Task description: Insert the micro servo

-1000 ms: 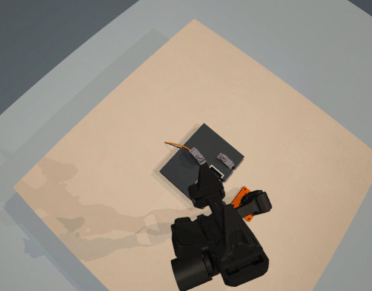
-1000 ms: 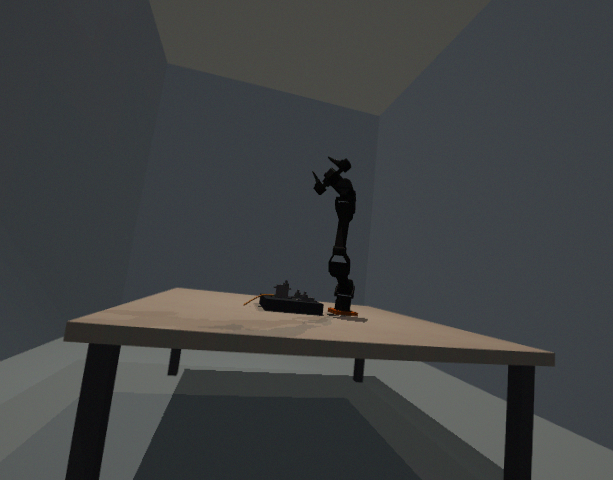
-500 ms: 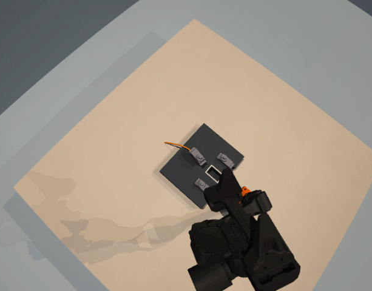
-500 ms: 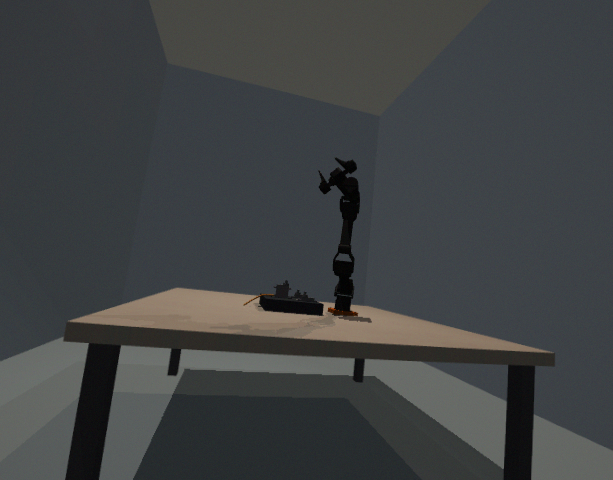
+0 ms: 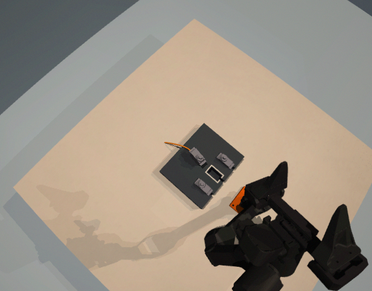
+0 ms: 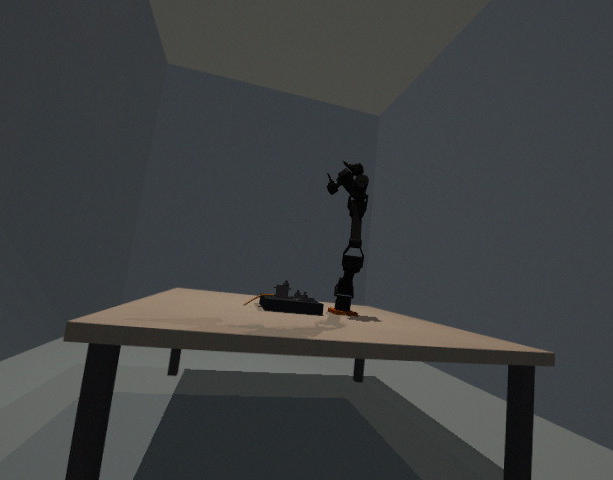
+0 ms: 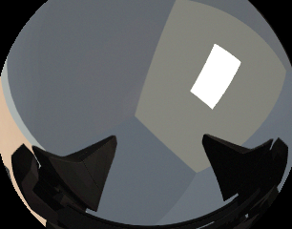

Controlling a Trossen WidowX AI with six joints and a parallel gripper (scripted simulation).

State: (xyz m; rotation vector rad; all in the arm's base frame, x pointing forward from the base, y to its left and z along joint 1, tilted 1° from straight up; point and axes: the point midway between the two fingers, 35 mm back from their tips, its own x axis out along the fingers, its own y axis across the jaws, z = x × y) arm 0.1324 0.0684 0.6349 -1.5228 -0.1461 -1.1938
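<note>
Now: the deck 170 mm ahead of my gripper tip, 90 mm to the right of it and 650 mm below it.
</note>
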